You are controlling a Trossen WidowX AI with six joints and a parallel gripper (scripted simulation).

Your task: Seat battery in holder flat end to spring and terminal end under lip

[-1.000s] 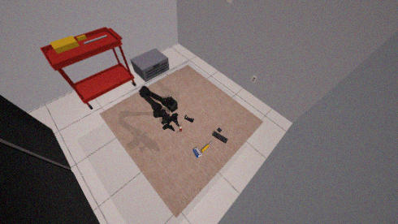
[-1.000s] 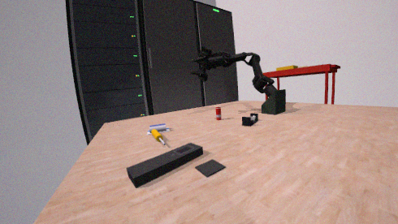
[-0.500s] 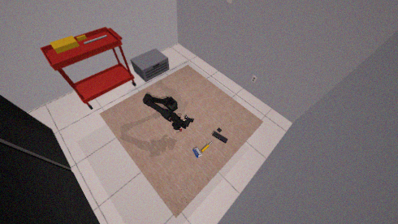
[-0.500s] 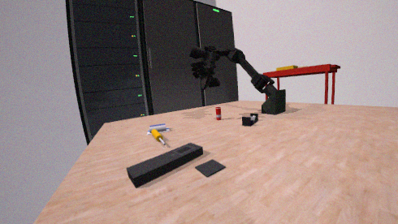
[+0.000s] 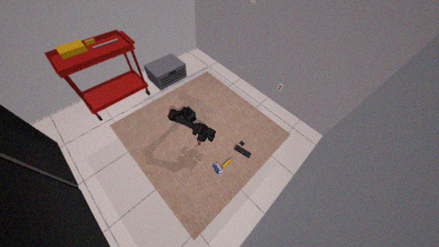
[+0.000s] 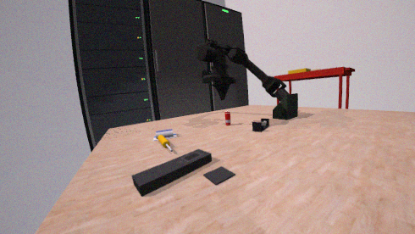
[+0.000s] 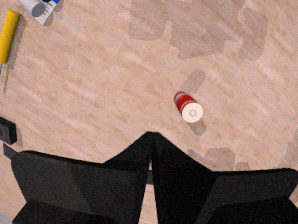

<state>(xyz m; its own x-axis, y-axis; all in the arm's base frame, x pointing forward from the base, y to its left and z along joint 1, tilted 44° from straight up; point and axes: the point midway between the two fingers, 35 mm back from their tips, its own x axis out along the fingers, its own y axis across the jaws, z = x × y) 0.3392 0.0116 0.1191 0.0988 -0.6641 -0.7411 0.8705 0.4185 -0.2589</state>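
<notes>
My gripper tip is 4 cm past the battery, 3 cm to the left of it and 9 cm above it. The rest, counted from my gripper tip: thin black plate 21 cm ahead, 31 cm to the left, 12 cm below; yellow screwdriver 27 cm ahead, 9 cm to the left, 11 cm below; long black bar 27 cm ahead, 25 cm to the left, 10 cm below.
</notes>
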